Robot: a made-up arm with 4 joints. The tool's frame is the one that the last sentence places.
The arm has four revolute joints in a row. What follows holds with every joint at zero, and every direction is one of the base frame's. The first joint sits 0.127 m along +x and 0.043 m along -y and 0.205 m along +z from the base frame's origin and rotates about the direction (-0.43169, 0.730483, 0.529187), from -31.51 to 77.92 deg. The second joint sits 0.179 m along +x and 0.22 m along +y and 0.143 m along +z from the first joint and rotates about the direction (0.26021, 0.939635, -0.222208), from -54.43 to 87.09 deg. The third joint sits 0.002 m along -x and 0.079 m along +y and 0.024 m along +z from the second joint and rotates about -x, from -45.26 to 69.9 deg. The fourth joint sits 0.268 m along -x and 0.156 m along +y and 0.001 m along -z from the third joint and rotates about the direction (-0.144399, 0.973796, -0.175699), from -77.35 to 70.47 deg. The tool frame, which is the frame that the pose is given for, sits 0.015 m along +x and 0.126 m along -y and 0.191 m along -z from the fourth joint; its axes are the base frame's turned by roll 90, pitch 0 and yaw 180 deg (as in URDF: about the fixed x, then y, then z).
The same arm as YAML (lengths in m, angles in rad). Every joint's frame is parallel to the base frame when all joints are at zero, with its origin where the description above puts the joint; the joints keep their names.
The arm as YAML. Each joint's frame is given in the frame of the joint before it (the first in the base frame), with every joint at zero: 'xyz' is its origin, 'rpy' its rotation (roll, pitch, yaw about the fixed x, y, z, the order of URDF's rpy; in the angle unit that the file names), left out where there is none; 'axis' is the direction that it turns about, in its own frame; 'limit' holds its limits. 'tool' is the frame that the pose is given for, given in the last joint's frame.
units:
  length: m
  angle: rad
joints:
  - name: joint 1
    type: revolute
    origin:
      xyz: [0.127, -0.043, 0.205]
    axis: [-0.43169, 0.730483, 0.529187]
    limit:
      lower: -0.55
      upper: 1.36
  - name: joint 2
    type: revolute
    origin:
      xyz: [0.179, 0.22, 0.143]
    axis: [0.26021, 0.939635, -0.222208]
    limit:
      lower: -0.95
      upper: 1.52
  - name: joint 3
    type: revolute
    origin:
      xyz: [-0.002, 0.079, 0.024]
    axis: [-1.0, 0.0, 0.0]
    limit:
      lower: -0.7899
      upper: 1.22
  - name: joint 4
    type: revolute
    origin:
      xyz: [-0.268, 0.156, -0.001]
    axis: [-0.144399, 0.973796, -0.175699]
    limit:
      lower: -1.35
      upper: 1.2299
tool:
  origin:
    xyz: [0.015, -0.126, -0.191]
    rpy: [1.5708, 0.0, 3.1416]

